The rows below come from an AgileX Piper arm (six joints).
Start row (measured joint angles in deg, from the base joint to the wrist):
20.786, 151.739, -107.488, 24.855, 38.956, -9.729
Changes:
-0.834, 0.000, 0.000, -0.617, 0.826, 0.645
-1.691, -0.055, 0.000, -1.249, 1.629, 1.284
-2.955, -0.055, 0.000, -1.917, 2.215, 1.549
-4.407, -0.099, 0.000, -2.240, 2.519, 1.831
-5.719, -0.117, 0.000, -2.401, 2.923, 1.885
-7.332, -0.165, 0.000, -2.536, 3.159, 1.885
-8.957, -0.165, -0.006, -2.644, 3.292, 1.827
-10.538, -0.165, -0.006, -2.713, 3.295, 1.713
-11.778, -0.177, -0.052, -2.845, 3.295, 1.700
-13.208, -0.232, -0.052, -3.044, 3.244, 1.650
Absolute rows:
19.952, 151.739, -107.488, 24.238, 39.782, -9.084
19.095, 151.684, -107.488, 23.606, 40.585, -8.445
17.831, 151.684, -107.488, 22.938, 41.171, -8.180
16.379, 151.640, -107.488, 22.615, 41.475, -7.898
15.067, 151.622, -107.488, 22.454, 41.879, -7.844
13.454, 151.574, -107.488, 22.319, 42.115, -7.844
11.829, 151.574, -107.494, 22.211, 42.248, -7.902
10.248, 151.574, -107.494, 22.142, 42.251, -8.016
9.008, 151.562, -107.540, 22.010, 42.251, -8.029
7.578, 151.507, -107.540, 21.811, 42.200, -8.079

